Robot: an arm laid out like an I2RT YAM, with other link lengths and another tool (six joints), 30 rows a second.
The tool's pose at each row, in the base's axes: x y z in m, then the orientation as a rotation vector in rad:
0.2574 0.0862 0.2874 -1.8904 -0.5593 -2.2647
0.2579 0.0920 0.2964 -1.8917 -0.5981 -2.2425
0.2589 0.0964 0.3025 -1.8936 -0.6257 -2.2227
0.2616 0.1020 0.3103 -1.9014 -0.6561 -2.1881
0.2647 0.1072 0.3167 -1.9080 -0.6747 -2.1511
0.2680 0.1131 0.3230 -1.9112 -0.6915 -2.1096
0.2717 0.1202 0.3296 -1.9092 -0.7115 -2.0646
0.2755 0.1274 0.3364 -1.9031 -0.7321 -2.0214
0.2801 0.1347 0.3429 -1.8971 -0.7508 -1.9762
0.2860 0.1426 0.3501 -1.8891 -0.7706 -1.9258
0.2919 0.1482 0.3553 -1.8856 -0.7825 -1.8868
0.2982 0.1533 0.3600 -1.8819 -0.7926 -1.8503
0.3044 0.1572 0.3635 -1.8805 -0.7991 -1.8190
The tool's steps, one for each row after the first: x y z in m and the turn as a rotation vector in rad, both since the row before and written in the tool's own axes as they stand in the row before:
0.0094 -0.0034 0.0039 0.0272 -0.0102 -0.0090
0.0063 -0.0024 0.0034 0.0211 -0.0091 -0.0047
0.0079 -0.0024 0.0056 0.0280 -0.0173 0.0000
0.0065 -0.0020 0.0056 0.0256 -0.0163 0.0081
0.0066 -0.0025 0.0060 0.0290 -0.0156 0.0122
0.0070 -0.0032 0.0069 0.0346 -0.0142 0.0132
0.0073 -0.0030 0.0071 0.0356 -0.0116 0.0125
0.0070 -0.0026 0.0078 0.0361 -0.0124 0.0143
0.0077 -0.0020 0.0092 0.0405 -0.0134 0.0164
0.0055 -0.0003 0.0079 0.0288 -0.0118 0.0139
0.0050 0.0005 0.0079 0.0268 -0.0109 0.0135
0.0038 0.0013 0.0071 0.0214 -0.0103 0.0125

